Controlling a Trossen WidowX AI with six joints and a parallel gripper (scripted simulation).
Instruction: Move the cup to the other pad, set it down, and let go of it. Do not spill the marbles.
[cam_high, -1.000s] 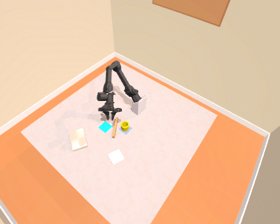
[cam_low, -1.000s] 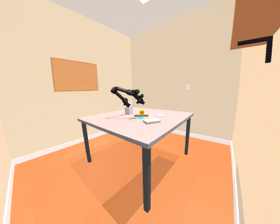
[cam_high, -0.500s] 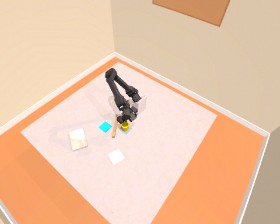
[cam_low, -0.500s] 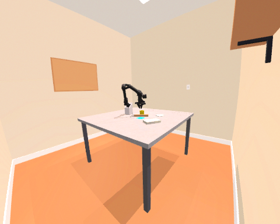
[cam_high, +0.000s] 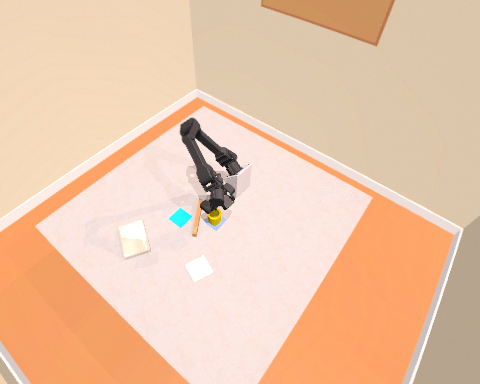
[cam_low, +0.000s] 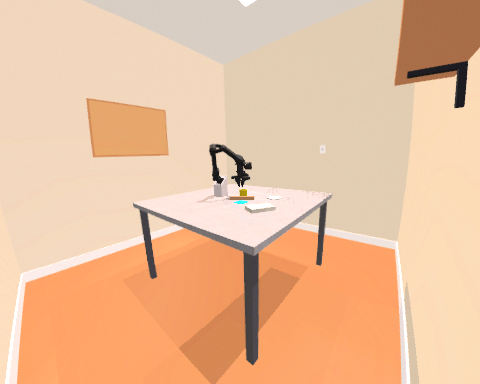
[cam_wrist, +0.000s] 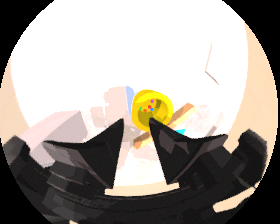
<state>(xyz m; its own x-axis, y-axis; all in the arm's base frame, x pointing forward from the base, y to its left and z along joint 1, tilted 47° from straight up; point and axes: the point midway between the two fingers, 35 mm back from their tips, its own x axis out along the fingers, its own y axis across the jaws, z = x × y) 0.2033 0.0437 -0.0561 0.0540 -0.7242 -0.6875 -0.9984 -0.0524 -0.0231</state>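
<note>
The yellow cup is 2 cm ahead of my gripper tip and 6 cm below it. From my gripper tip the other things lie so: pale blue pad 3 cm ahead, 10 cm below; bright cyan pad 14 cm ahead, 14 cm to the right, 10 cm below; thin wooden bar 8 cm ahead, 7 cm to the right, 9 cm below.
</note>
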